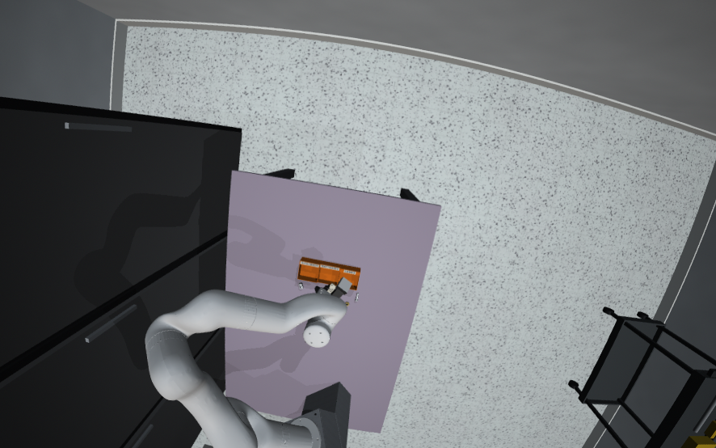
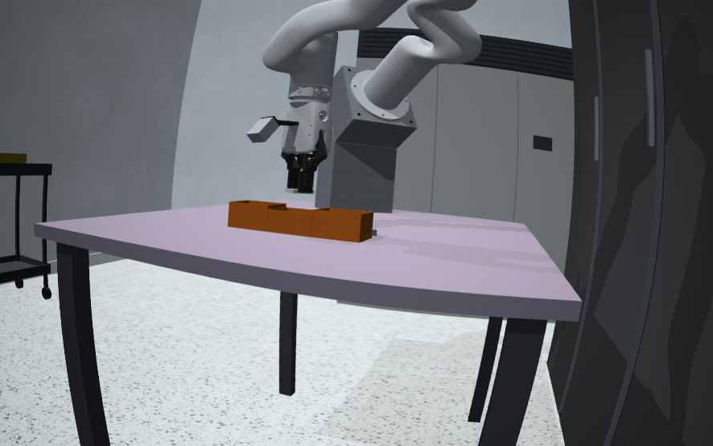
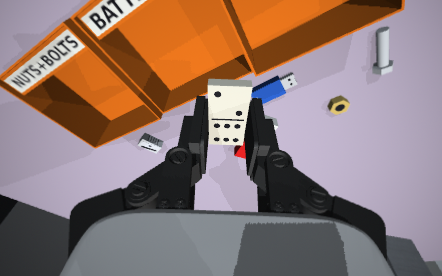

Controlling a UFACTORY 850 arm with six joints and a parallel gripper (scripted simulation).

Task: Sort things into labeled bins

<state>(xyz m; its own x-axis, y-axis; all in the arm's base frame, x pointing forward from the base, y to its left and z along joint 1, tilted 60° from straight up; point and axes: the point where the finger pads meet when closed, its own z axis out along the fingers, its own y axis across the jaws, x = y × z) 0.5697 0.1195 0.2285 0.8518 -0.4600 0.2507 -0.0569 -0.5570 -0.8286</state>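
My hand is 13 cm to the left of the grey bolt and 8 cm above it. Also, from my hand: white domino 2 cm below; orange bins 3 cm ahead, 4 cm to the left, 7 cm below; blue USB stick 2 cm behind, 4 cm to the right, 9 cm below.
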